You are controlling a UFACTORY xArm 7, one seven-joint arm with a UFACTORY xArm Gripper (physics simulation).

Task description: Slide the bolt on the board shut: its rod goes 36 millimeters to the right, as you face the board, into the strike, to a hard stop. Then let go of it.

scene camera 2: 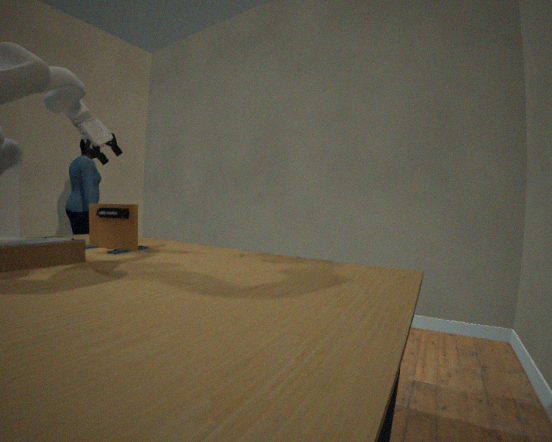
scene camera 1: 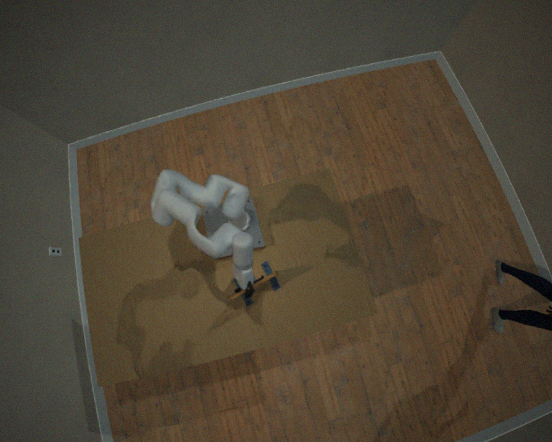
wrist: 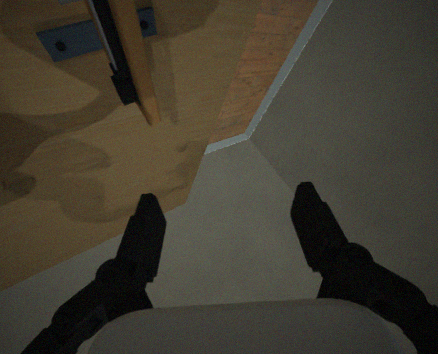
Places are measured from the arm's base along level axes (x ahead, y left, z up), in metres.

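Pixels of known places: gripper, between the fingertips: (scene camera 2: 113, 158) (scene camera 1: 243, 288) (wrist: 226, 202); arm's base, origin of its link: (scene camera 2: 3, 241).
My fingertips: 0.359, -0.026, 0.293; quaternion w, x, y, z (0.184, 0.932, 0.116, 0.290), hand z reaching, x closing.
Observation:
Ahead of a thing's pixels: the offset from my fingertips to its top centre, as dx, dy, dz. "pt": to the spot under its first point. Level surfaces: height alone.
The orange-brown board @(+0.010, +0.018, -0.173) (scene camera 1: 270, 276) (scene camera 2: 114, 234) (wrist: 136, 55) stands upright on blue feet. The bolt @(-0.012, -0.006, -0.189) (scene camera 2: 112, 213) is a dark fitting with a pale rod, mounted high on the board's face. In the wrist view the bolt's black end block @(pt +0.006, -0.060, -0.197) (wrist: 124, 87) and part of the pale rod @(-0.006, +0.014, -0.203) (wrist: 103, 35) show at the upper left; how far the rod reaches into the strike cannot be told. My gripper (scene camera 1: 244, 290) (scene camera 2: 111, 156) (wrist: 226, 202) is open and empty. It hangs above the board, apart from it, and partly hides it in the first scene view.
Blue feet (scene camera 1: 266, 269) (scene camera 2: 118, 251) (wrist: 70, 45) spread flat on the table @(dz -0.348) (scene camera 1: 320, 295) (scene camera 2: 250, 350) (wrist: 60, 135). The arm's grey base plate (scene camera 1: 257, 232) is beside the board. A person (scene camera 1: 525, 317) (scene camera 2: 84, 182) stands on the floor away from the table.

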